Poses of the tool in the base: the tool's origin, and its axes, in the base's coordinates. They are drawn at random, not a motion.
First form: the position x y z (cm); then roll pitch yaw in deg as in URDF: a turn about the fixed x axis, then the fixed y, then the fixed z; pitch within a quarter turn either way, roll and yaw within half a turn.
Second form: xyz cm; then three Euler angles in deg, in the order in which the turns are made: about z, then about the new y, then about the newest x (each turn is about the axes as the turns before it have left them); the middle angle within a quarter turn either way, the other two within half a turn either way. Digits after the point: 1 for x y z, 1 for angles.
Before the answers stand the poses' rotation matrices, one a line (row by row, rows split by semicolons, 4 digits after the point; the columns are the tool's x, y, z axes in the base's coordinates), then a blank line. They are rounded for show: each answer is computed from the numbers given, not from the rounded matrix.
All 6 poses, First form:
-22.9 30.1 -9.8 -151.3 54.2 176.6
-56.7 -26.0 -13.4 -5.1 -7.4 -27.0
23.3 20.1 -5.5 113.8 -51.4 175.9
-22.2 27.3 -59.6 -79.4 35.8 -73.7
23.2 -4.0 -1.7 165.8 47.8 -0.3
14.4 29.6 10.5 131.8 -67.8 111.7
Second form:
-0.5839 0.4408 0.6817; 0.0347 0.8525 -0.5216; -0.8111 -0.2809 -0.5131
0.8836 0.4624 -0.0739; -0.4502 0.8823 0.1374; 0.1288 -0.0882 0.9877
-0.6223 0.7421 -0.2492; 0.0446 0.3514 0.9352; 0.7815 0.5708 -0.2518
0.2276 0.0152 0.9736; -0.7785 0.6035 0.1726; -0.5850 -0.7972 0.1492
0.6717 0.1766 -0.7194; -0.0035 -0.9704 -0.2415; -0.7408 0.1648 -0.6512
-0.1397 0.8745 0.4645; 0.3511 -0.3949 0.8490; 0.9259 0.2817 -0.2518

-22.9 30.1 -9.8 176.6 54.2 -151.3
-56.7 -26.0 -13.4 -27.0 -7.4 -5.1
23.3 20.1 -5.5 175.9 -51.4 113.8
-22.2 27.3 -59.6 -73.7 35.8 -79.4
23.2 -4.0 -1.7 -0.3 47.8 165.8
14.4 29.6 10.5 111.7 -67.8 131.8

